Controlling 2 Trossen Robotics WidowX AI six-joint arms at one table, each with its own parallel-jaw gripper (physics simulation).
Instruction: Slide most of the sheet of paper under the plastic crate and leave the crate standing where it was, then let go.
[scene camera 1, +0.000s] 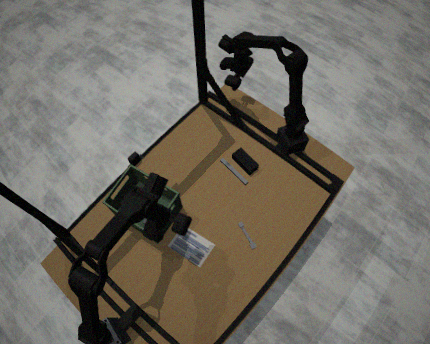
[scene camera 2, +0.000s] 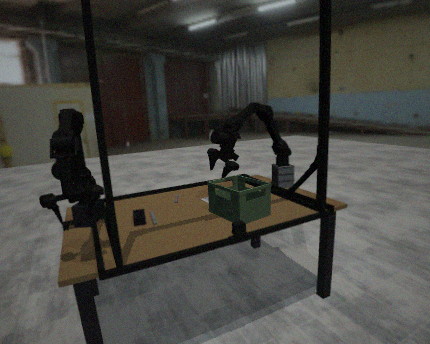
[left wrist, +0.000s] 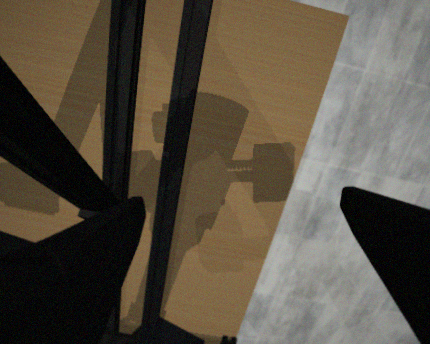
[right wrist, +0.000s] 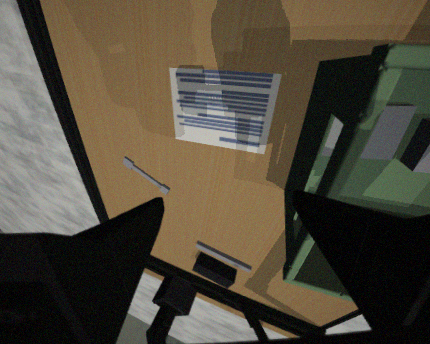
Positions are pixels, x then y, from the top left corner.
Scene:
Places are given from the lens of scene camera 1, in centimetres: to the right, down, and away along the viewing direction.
my right gripper (scene camera 1: 177, 222): -12, 17, 102
green plastic crate (scene camera 1: 136, 176): -32, 2, 121
sheet of paper (scene camera 1: 192, 246): -8, 28, 113

